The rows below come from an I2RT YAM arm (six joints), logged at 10 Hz.
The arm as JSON. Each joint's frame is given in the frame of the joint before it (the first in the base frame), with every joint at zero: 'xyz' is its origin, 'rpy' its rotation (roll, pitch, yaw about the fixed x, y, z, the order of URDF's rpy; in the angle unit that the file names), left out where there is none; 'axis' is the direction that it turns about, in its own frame. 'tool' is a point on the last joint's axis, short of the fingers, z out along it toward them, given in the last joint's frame.
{
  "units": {
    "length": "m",
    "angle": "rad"
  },
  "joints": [
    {
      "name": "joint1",
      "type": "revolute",
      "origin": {
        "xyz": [
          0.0,
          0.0,
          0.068
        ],
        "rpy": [
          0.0,
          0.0,
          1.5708
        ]
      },
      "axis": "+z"
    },
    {
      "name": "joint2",
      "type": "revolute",
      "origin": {
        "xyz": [
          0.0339,
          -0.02,
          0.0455
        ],
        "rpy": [
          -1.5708,
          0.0,
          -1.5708
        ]
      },
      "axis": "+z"
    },
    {
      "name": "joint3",
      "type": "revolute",
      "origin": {
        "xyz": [
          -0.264,
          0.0,
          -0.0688
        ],
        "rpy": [
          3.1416,
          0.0,
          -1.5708
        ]
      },
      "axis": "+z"
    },
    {
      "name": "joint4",
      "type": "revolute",
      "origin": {
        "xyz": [
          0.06,
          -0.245,
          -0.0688
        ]
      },
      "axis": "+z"
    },
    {
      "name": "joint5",
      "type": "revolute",
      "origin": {
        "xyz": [
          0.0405,
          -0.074,
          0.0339
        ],
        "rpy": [
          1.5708,
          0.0,
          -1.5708
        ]
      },
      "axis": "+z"
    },
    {
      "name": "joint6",
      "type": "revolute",
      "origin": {
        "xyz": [
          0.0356,
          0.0,
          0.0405
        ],
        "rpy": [
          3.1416,
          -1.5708,
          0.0
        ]
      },
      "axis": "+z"
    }
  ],
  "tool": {
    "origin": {
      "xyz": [
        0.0,
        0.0,
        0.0
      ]
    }
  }
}
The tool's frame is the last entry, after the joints.
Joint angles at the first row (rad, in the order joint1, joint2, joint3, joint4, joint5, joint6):
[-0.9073 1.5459 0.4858 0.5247 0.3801 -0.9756]
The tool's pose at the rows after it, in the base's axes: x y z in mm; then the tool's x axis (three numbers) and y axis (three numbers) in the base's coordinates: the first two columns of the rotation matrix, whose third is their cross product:
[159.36 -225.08 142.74 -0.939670 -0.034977 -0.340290 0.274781 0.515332 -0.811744]
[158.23 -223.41 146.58 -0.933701 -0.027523 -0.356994 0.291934 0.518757 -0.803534]
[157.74 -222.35 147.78 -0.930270 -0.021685 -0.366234 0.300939 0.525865 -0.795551]
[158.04 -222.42 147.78 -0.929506 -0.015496 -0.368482 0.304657 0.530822 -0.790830]
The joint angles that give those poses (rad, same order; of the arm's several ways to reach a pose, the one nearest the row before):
[-0.9074 1.5192 0.4858 0.4980 0.3755 -0.9596]
[-0.9074 1.4952 0.4862 0.4725 0.3714 -0.9402]
[-0.9069 1.4845 0.4870 0.4541 0.3668 -0.9260]
[-0.9062 1.4845 0.4908 0.4427 0.3672 -0.9176]

